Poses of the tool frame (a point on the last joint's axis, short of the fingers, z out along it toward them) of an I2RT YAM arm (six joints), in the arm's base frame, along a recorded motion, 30 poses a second.
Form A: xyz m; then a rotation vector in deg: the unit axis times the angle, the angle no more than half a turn.
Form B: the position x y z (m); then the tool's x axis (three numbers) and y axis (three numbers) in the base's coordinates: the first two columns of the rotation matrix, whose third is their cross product. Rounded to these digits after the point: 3 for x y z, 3 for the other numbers.
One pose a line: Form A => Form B
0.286 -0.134 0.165 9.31 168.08 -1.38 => 0.286 -0.134 0.165 -0.973 0.108 -0.203 0.111 0.994 -0.005
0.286 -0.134 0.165 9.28 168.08 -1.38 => 0.286 -0.134 0.165 -0.973 0.107 -0.203 0.111 0.994 -0.005
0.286 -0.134 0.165 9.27 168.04 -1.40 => 0.286 -0.134 0.165 -0.973 0.107 -0.203 0.111 0.994 -0.005
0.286 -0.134 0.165 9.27 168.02 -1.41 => 0.286 -0.134 0.165 -0.973 0.107 -0.204 0.111 0.994 -0.005
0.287 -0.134 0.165 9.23 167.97 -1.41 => 0.287 -0.134 0.165 -0.973 0.107 -0.205 0.110 0.994 -0.005
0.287 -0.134 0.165 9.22 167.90 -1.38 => 0.287 -0.134 0.165 -0.973 0.107 -0.206 0.110 0.994 -0.005
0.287 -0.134 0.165 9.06 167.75 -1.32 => 0.287 -0.134 0.165 -0.972 0.105 -0.208 0.108 0.994 -0.004
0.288 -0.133 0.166 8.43 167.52 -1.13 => 0.288 -0.133 0.166 -0.972 0.098 -0.213 0.101 0.995 -0.003
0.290 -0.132 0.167 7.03 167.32 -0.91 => 0.290 -0.132 0.167 -0.973 0.082 -0.217 0.084 0.996 -0.002
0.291 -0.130 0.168 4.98 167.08 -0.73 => 0.291 -0.130 0.168 -0.973 0.058 -0.222 0.060 0.998 -0.002
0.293 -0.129 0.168 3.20 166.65 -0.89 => 0.293 -0.129 0.168 -0.972 0.037 -0.230 0.039 0.999 -0.006
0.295 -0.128 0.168 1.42 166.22 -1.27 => 0.295 -0.128 0.168 -0.971 0.015 -0.238 0.019 1.000 -0.013
